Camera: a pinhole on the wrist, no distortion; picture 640 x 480 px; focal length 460.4 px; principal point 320.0 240.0 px. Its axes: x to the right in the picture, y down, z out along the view. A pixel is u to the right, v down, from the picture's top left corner.
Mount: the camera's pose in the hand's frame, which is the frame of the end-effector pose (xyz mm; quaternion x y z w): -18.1 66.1 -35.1 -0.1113 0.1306 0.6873 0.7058
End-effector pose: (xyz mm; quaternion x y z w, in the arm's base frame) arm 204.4 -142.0 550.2 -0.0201 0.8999 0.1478 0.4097
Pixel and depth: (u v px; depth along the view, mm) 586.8 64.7 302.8
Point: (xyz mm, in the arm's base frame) 216.9 235.5 433.7
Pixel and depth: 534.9 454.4 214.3
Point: 338.5 111.8 606.2
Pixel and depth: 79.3 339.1 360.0
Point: 530.8 -33.3 390.0
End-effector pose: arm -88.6 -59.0 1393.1 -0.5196 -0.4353 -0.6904 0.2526
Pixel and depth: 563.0 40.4 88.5
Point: 30.2 -97.7 1465.1
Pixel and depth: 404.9 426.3 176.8
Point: 126.7 -40.6 1378.5
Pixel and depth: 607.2 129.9 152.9
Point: 106.0 -92.7 1492.7
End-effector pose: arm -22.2 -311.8 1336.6 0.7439 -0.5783 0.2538 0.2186
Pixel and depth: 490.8 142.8 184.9
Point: -188.4 -449.2 1271.3
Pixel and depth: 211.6 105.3 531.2
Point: -47.8 -765.6 1045.3
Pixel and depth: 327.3 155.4 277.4
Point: -143.3 -519.4 1194.8
